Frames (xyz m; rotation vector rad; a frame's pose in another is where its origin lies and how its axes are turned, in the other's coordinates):
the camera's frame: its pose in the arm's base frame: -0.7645 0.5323 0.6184 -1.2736 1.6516 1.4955
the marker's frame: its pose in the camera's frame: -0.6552 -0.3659 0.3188 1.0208 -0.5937 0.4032
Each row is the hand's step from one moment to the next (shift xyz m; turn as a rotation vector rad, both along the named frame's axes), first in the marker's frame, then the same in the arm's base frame.
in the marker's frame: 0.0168 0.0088 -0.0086 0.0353 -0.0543 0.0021
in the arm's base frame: -0.0176 0.0089 -0.0067 0.0036 -0.0264 -0.0591
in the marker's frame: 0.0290 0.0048 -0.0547 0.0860 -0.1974 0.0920
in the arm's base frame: -0.0601 -0.0131 -0.0088 0.1023 -0.0692 -0.1989
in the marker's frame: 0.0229 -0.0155 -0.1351 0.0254 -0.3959 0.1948
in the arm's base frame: -0.1174 -0.0723 0.0019 0.2801 -0.1914 -0.2833
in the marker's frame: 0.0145 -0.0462 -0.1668 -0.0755 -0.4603 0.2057
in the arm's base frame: -0.1299 -0.1153 -0.0017 0.3557 -0.2746 -0.2407
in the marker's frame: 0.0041 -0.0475 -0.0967 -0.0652 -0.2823 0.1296
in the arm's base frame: -0.0666 -0.0843 -0.0091 0.2295 -0.1741 -0.1332
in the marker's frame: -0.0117 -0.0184 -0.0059 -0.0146 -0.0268 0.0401
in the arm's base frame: 0.0064 -0.0217 0.0004 0.0487 -0.0055 -0.0119
